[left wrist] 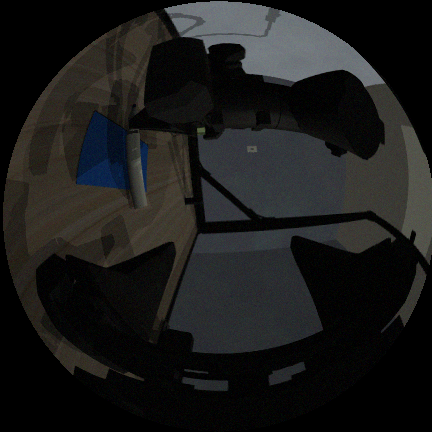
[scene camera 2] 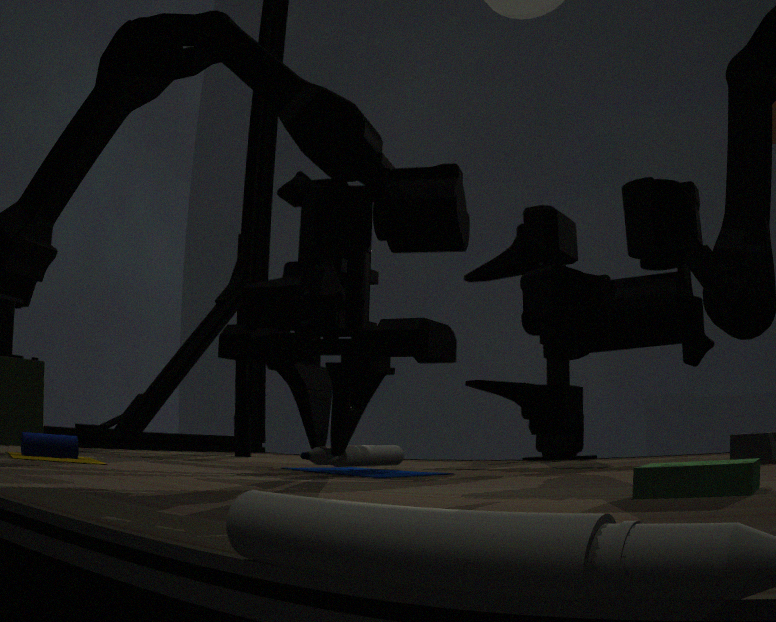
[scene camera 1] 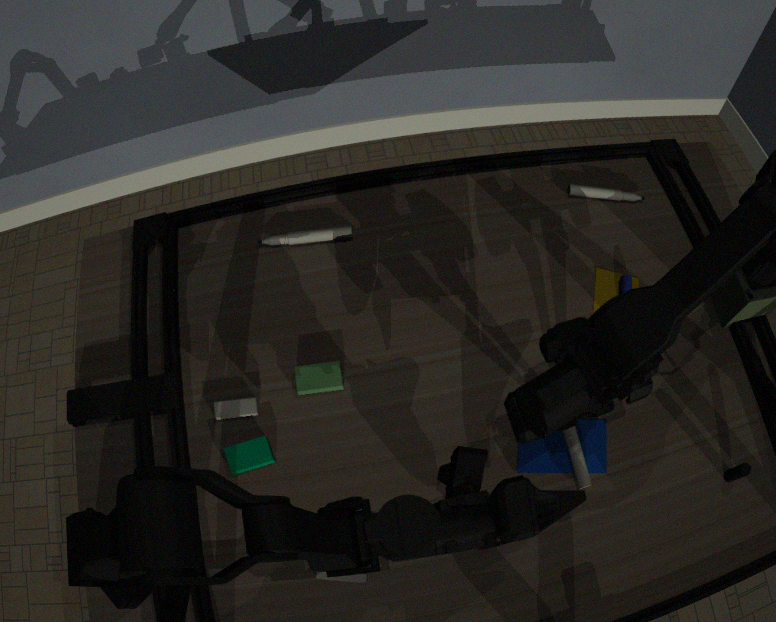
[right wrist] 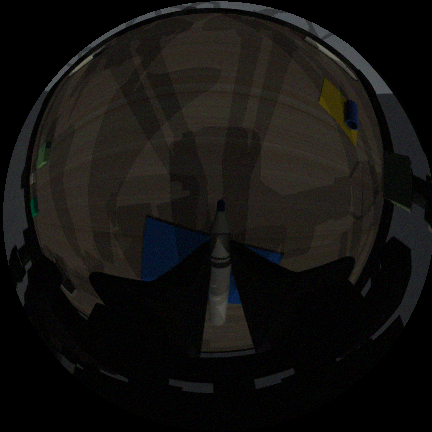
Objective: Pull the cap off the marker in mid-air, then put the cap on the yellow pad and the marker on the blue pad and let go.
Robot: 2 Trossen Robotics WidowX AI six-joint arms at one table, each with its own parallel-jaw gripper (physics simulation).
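Places are measured from the left arm's base along level axes (x left, y back, z up), in centimetres.
Pixels of known places: left gripper, fingertip midpoint: point(left wrist: 234, 245) point(scene camera 2: 467, 330) point(scene camera 1: 571, 501); right gripper, fingertip midpoint: point(left wrist: 132, 125) point(scene camera 2: 327, 455) point(right wrist: 219, 246); right arm's base, origin of the base link: point(scene camera 1: 758, 270).
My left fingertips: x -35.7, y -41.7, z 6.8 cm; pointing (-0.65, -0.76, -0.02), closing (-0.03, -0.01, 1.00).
Observation:
For each thing: its top centre in the pictures, then the offset to it from my left fingertips.
- uncapped white marker, middle of its top: point(scene camera 2: 352, 444) point(right wrist: 219, 288) point(left wrist: 138, 149) point(scene camera 1: 574, 437) dx +3.4, dy -10.0, dz -9.9 cm
- blue pad, middle of its top: point(scene camera 2: 363, 471) point(right wrist: 207, 273) point(left wrist: 120, 156) point(scene camera 1: 564, 445) dx +3.7, dy -9.1, dz -12.1 cm
- blue cap, middle of its top: point(scene camera 2: 49, 433) point(scene camera 1: 628, 288) point(right wrist: 356, 113) dx +9.1, dy -34.6, dz -10.3 cm
- yellow pad, middle of its top: point(scene camera 2: 54, 457) point(scene camera 1: 617, 293) point(right wrist: 342, 108) dx +10.1, dy -33.8, dz -12.1 cm
- light green block, middle of its top: point(scene camera 2: 699, 463) point(scene camera 1: 318, 376) dx +34.6, dy +4.6, dz -10.7 cm
- white block, middle of its top: point(scene camera 1: 235, 407) dx +40.0, dy +15.4, dz -11.0 cm
- teal block, middle of its top: point(scene camera 1: 248, 454) dx +34.0, dy +18.8, dz -10.7 cm
- small black cylinder, middle of its top: point(scene camera 2: 242, 414) point(scene camera 1: 746, 468) point(left wrist: 201, 199) dx -21.0, dy -21.2, dz -7.3 cm
The uncapped white marker point(scene camera 1: 577, 456) point(scene camera 2: 375, 454) point(left wrist: 135, 170) point(right wrist: 218, 300) lies level, very low over the blue pad point(scene camera 1: 537, 456) point(scene camera 2: 408, 472) point(left wrist: 97, 155) point(right wrist: 160, 250), its blunt end past the pad's edge; whether it touches is hard to tell. My right gripper point(scene camera 2: 327, 450) point(right wrist: 219, 246) points down, shut on the marker near its dark tip. The blue cap point(scene camera 1: 625, 285) point(scene camera 2: 49, 445) point(right wrist: 351, 115) lies on its side on the yellow pad point(scene camera 1: 605, 288) point(scene camera 2: 90, 460) point(right wrist: 332, 102), partly hidden by the arm in scene camera 1. My left gripper point(scene camera 2: 466, 331) point(left wrist: 234, 245) is open and empty, higher up and to one side of the marker.
Two white markers point(scene camera 1: 307, 237) point(scene camera 1: 604, 193) lie near the back rail. A light green block point(scene camera 1: 318, 378) point(scene camera 2: 696, 479), a white block point(scene camera 1: 235, 408) and a teal block point(scene camera 1: 249, 454) lie left. A small black cylinder point(scene camera 1: 737, 472) lies right. A green box point(scene camera 1: 744, 299) point(right wrist: 398, 180) stands under the right arm.

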